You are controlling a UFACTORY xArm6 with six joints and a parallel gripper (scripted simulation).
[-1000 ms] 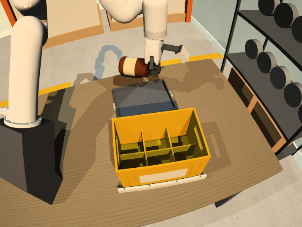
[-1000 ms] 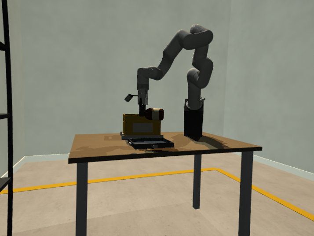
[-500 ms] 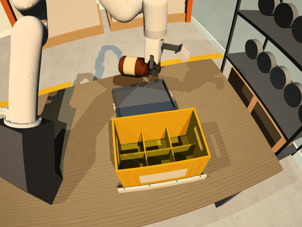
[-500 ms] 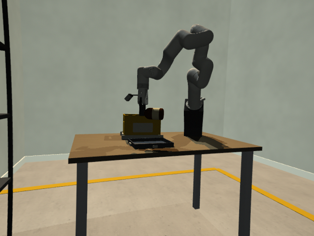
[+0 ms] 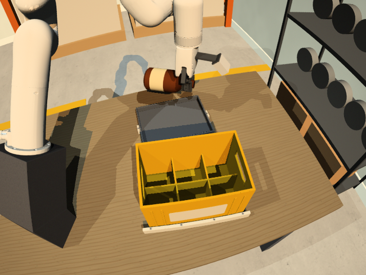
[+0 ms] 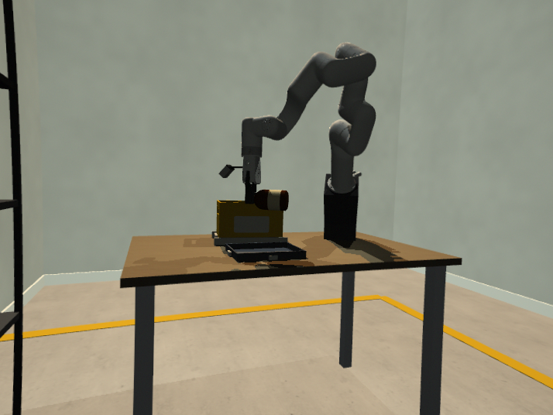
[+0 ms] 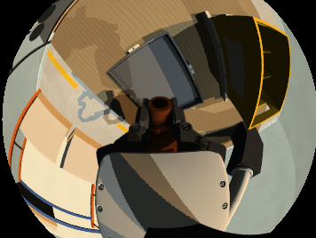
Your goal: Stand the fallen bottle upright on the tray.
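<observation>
Right now my hand is 50 mm past the brown bottle and 30 mm to the right of it. Round my hand: dark grey tray 190 mm below, 50 mm behind, 20 mm to the left; yellow crate 270 mm to the right, 120 mm below, 60 mm behind.
</observation>
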